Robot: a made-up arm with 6 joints. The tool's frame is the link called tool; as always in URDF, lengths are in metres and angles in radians. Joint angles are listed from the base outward. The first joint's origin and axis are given. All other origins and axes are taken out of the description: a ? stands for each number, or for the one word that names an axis. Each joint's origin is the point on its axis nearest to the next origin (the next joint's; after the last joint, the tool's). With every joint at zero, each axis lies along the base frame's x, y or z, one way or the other. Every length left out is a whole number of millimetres.
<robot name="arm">
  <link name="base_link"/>
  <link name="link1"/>
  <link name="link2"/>
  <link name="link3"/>
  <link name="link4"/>
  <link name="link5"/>
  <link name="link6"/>
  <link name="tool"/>
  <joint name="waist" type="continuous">
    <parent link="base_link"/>
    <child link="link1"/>
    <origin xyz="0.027 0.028 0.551"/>
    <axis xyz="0 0 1"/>
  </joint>
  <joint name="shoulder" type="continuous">
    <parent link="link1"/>
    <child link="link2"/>
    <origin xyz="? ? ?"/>
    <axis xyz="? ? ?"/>
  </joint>
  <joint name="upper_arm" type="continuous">
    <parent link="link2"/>
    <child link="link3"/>
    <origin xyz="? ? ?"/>
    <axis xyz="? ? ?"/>
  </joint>
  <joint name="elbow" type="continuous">
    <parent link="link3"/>
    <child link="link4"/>
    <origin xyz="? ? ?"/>
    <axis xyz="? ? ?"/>
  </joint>
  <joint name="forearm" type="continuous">
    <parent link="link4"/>
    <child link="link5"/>
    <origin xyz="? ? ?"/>
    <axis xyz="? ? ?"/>
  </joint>
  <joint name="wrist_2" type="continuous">
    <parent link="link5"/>
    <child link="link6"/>
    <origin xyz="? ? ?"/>
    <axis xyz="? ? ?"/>
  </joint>
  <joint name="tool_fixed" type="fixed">
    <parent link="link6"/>
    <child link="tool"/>
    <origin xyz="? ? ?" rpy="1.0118 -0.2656 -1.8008"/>
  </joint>
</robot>
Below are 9 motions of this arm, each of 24 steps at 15 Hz.
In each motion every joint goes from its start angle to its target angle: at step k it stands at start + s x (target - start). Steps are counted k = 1, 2, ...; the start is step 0. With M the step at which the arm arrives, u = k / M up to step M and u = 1 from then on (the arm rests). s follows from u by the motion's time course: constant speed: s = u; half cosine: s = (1 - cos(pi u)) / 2; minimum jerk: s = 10 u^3 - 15 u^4 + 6 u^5.
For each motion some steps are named. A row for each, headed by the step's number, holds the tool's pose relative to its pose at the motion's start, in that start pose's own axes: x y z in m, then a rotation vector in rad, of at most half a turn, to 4 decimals.
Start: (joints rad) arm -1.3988 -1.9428 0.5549 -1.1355 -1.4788 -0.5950
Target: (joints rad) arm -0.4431 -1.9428 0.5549 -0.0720 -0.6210 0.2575
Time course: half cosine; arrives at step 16
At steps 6, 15, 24:
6: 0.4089 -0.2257 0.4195 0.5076 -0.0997 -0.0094
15: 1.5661 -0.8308 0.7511 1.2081 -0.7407 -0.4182
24: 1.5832 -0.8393 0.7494 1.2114 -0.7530 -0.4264

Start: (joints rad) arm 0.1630 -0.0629 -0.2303 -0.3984 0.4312 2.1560
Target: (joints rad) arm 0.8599 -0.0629 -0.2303 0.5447 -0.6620 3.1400
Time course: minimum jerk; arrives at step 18
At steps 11, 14, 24:
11: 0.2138 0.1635 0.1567 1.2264 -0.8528 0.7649
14: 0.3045 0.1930 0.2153 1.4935 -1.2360 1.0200
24: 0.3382 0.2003 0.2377 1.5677 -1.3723 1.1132

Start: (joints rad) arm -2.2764 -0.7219 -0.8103 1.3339 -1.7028 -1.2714
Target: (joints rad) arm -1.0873 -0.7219 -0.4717 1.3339 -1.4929 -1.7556
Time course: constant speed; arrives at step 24
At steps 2, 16, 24:
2: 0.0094 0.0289 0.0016 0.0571 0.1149 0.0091
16: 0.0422 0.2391 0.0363 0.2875 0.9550 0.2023
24: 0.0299 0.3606 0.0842 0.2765 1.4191 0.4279

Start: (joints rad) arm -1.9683 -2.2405 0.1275 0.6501 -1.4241 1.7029
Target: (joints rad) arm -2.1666 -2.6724 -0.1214 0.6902 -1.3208 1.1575
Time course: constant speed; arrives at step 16
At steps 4, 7, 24:
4: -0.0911 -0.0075 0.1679 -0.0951 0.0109 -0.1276
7: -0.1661 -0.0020 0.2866 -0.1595 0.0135 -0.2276
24: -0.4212 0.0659 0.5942 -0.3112 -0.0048 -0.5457

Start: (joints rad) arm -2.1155 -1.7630 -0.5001 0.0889 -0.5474 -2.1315
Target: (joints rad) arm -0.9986 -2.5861 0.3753 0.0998 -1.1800 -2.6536
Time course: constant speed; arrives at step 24
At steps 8, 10, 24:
8: 0.1256 0.2974 0.6028 -0.4096 0.4474 -0.1855
10: 0.2092 0.4132 0.7406 -0.5078 0.5619 -0.2481
24: 1.3923 1.2626 1.1377 -1.1042 1.3902 -0.8212

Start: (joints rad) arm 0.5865 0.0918 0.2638 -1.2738 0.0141 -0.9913
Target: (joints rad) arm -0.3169 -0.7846 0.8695 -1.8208 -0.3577 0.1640
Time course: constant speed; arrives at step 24
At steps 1, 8, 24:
1: -0.0626 -0.0335 0.0525 0.0047 0.0311 0.0620
8: -0.3708 -0.4105 0.4241 0.0789 0.2076 0.5598
24: 0.0330 -1.7465 0.6496 0.4767 0.2894 1.9997

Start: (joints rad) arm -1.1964 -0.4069 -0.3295 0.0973 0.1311 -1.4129
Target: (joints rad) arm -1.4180 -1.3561 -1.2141 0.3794 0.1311 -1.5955
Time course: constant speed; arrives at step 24
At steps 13, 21, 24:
13: 0.3648 -0.5323 0.4202 0.1143 -0.0529 0.0313
21: 0.6759 -0.8740 0.4885 0.1834 -0.0901 0.0499
24: 0.8045 -0.9910 0.4767 0.2091 -0.1050 0.0567

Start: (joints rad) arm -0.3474 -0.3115 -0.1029 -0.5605 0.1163 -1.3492
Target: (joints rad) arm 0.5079 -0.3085 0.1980 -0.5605 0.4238 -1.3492
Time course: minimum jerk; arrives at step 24
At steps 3, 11, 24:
3: -0.0035 -0.0036 -0.0045 -0.0117 0.0077 0.0031
11: -0.0947 -0.1132 -0.0946 -0.3027 0.2210 0.0397
24: -0.2315 -0.2885 -0.1298 -0.6846 0.5607 -0.0524

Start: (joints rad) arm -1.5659 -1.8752 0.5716 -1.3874 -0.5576 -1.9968
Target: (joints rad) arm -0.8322 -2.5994 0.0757 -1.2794 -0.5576 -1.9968
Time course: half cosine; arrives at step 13
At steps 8, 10, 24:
8: 0.0038 -0.8031 0.8997 -0.2559 0.3808 0.1516
10: 0.1223 -0.9311 1.1763 -0.3167 0.4995 0.2018
24: 0.2226 -0.9865 1.3401 -0.3520 0.5772 0.2348

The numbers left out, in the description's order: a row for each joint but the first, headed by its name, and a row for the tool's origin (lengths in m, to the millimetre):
shoulder: xyz -0.009 -0.005 0, axis 0 1 0
upper_arm: xyz 0.028 0 1.536, axis 0 -1 0
elbow: xyz 0.821 0 -0.024, axis -1 0 0
forearm: xyz 0 -0.124 -0.002, axis 0 -1 0
wrist_2: xyz 0.006 0 -0.028, axis -1 0 0
tool: xyz 0 0.004 0.025

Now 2 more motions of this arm.
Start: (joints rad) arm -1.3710 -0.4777 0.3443 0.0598 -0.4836 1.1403
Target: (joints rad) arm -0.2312 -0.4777 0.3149 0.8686 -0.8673 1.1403
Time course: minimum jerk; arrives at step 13
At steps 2, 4, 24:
2: 0.0001 -0.0015 -0.0041 0.0197 0.0075 0.0122
4: -0.0007 -0.0073 -0.0255 0.1201 0.0371 0.0720
24: -0.0285 0.0191 -0.1354 0.6320 -0.0368 0.2894

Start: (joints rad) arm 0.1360 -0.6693 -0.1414 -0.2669 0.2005 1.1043
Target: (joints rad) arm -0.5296 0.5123 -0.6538 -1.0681 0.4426 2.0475
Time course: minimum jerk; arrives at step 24
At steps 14, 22, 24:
14: -0.8693 -0.5246 -0.4972 -0.8691 0.2382 0.8561
22: -1.0362 -1.0153 -0.4699 -1.3849 0.5191 1.2537
24: -1.0374 -1.0222 -0.4680 -1.3926 0.5248 1.2590

